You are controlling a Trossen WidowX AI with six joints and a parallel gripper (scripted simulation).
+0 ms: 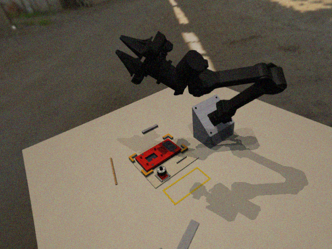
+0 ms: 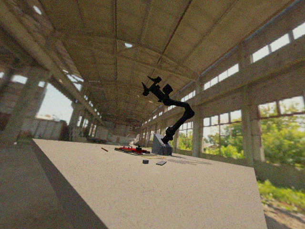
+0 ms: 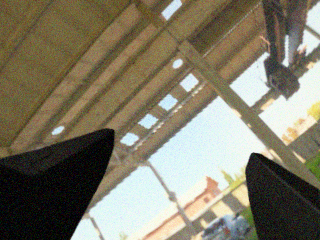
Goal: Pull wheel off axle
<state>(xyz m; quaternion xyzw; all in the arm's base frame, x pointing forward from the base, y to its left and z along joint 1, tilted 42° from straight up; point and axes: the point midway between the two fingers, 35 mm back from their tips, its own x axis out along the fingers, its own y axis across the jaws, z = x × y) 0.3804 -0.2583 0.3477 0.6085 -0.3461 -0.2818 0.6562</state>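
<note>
The grey axle base lies 50 mm behind my gripper tip, 10 mm to the left of it and 540 mm below it. The rest, counted from my gripper tip: thin wooden stick (110 mm ahead, 170 mm to the right, 570 mm below).
</note>
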